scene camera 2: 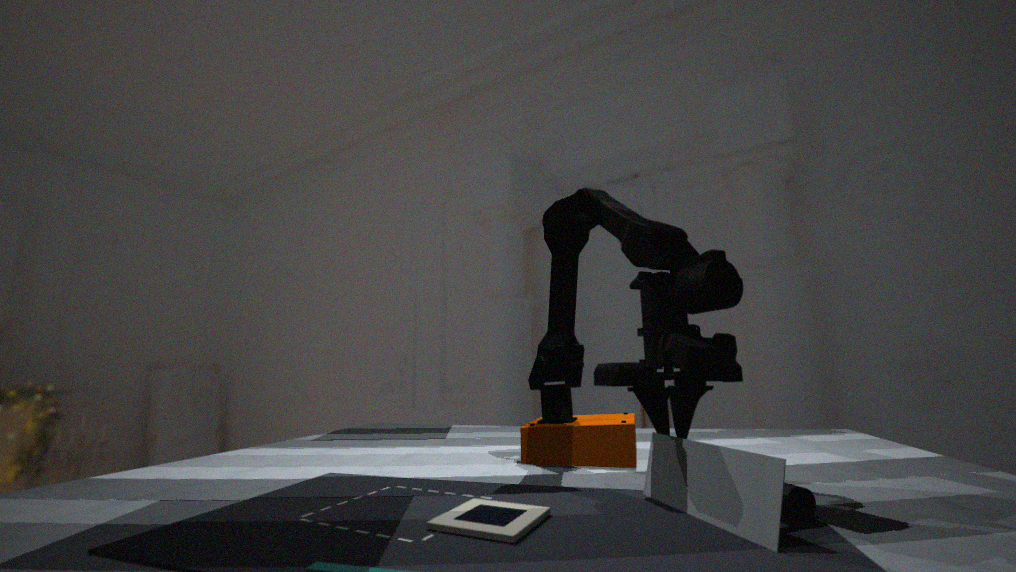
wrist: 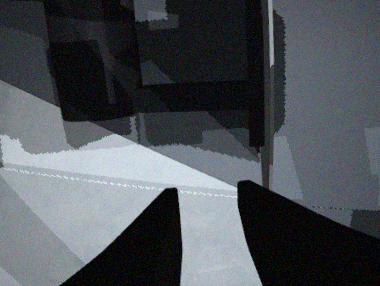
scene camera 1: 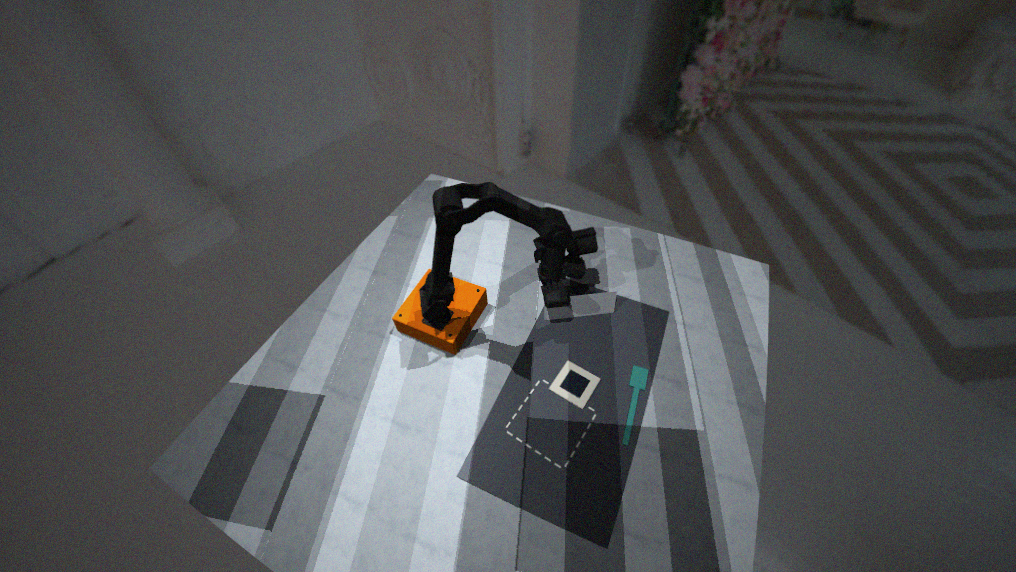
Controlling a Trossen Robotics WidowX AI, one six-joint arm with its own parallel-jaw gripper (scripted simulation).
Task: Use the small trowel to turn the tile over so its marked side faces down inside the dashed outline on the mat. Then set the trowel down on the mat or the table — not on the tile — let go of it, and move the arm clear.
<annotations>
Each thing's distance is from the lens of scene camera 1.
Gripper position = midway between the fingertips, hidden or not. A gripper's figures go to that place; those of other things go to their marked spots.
my gripper (scene camera 1: 549,296): 1.06 m
small trowel (scene camera 1: 585,301): 1.08 m
tile (scene camera 1: 574,384): 0.99 m
teal trowel (scene camera 1: 638,379): 1.03 m
dark mat (scene camera 1: 583,497): 0.92 m
The marked spots on the dark mat and the small trowel are 0.49 m apart.
</annotations>
